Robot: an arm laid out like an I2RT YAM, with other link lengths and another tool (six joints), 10 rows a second.
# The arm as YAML. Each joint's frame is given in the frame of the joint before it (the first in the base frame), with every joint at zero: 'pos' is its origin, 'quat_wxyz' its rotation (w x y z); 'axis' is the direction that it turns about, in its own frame. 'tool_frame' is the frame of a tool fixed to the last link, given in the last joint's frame.
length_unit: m
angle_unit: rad
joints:
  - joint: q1
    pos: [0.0, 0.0, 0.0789]
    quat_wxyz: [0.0, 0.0, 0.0, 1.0]
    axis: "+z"
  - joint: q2
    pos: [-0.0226, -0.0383, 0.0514]
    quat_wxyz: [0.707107, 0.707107, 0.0, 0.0]
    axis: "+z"
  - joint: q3
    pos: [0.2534, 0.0, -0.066]
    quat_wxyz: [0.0, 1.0, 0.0, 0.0]
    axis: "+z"
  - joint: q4
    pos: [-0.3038, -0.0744, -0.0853]
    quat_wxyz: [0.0, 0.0, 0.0, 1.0]
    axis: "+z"
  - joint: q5
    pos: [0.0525, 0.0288, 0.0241]
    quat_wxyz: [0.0, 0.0, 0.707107, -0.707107]
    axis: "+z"
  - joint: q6
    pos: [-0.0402, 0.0, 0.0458]
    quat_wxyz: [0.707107, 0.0, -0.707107, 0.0]
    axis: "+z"
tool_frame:
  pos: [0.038, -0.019, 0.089]
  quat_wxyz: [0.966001, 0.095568, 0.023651, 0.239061]
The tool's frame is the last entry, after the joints.
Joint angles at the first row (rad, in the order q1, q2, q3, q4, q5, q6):
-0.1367, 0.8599, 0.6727, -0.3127, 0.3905, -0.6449
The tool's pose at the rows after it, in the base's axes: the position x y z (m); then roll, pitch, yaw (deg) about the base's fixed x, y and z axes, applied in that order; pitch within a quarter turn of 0, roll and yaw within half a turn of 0:
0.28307 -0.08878 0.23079 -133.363 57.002 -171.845
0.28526 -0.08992 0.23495 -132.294 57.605 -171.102
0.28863 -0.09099 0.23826 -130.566 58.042 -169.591
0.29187 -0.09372 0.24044 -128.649 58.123 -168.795
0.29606 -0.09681 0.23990 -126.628 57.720 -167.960
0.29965 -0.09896 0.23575 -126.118 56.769 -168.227
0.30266 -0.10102 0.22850 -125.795 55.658 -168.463
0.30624 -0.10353 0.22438 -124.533 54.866 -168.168
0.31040 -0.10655 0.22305 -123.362 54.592 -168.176
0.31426 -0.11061 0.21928 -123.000 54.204 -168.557
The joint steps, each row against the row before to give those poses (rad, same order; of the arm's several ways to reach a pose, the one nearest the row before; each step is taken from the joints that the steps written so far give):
0.0001, 0.0032, -0.0010, 0.0061, -0.0140, -0.0023
-0.0007, 0.0058, 0.0089, 0.0117, 0.0049, -0.0053
0.0008, 0.0101, 0.0065, 0.0204, 0.0059, -0.0125
-0.0001, 0.0195, 0.0089, 0.0211, 0.0202, -0.0089
0.0001, 0.0278, 0.0062, 0.0262, 0.0226, -0.0123
-0.0001, 0.0304, 0.0049, 0.0132, 0.0153, -0.0042
-0.0016, 0.0282, -0.0043, 0.0178, 0.0108, -0.0056
0.0001, 0.0295, 0.0013, 0.0237, 0.0191, -0.0096
-0.0014, 0.0303, 0.0093, 0.0226, 0.0195, -0.0047
-0.0090, 0.0291, 0.0052, 0.0208, 0.0052, -0.0043

